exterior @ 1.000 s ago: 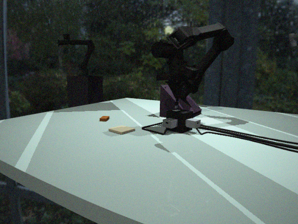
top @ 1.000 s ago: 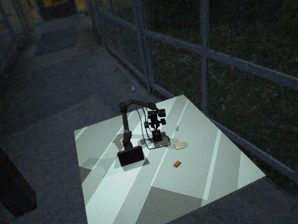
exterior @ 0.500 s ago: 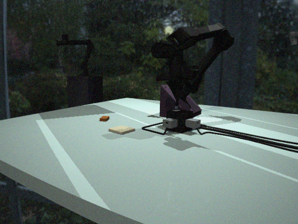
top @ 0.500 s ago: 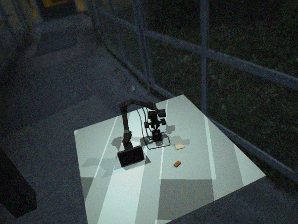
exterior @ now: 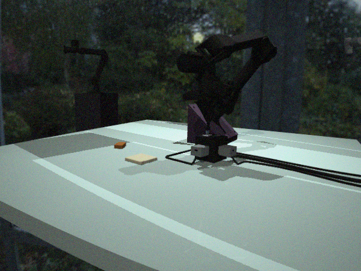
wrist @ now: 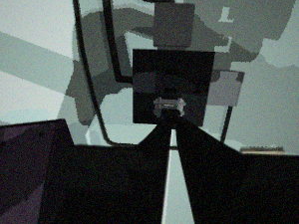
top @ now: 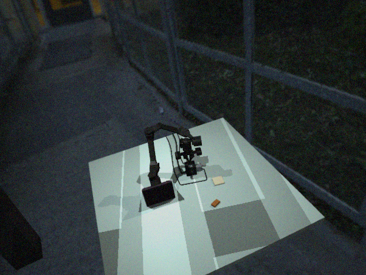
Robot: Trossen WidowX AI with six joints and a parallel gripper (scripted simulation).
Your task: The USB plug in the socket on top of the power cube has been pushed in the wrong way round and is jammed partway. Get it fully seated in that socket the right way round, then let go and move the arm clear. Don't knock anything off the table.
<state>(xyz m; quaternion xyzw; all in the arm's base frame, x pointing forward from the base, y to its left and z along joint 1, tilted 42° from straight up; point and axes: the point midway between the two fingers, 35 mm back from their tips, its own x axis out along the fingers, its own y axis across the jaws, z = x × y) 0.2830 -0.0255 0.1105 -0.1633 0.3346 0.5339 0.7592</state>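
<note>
My gripper tip is 2 cm above the USB plug. From my gripper tip the other things lie so: small orange block (1 cm behind, 35 cm to the right, 11 cm below); then beige pad (12 cm ahead, 19 cm to the right, 12 cm below); then USB socket (5 cm below).
</note>
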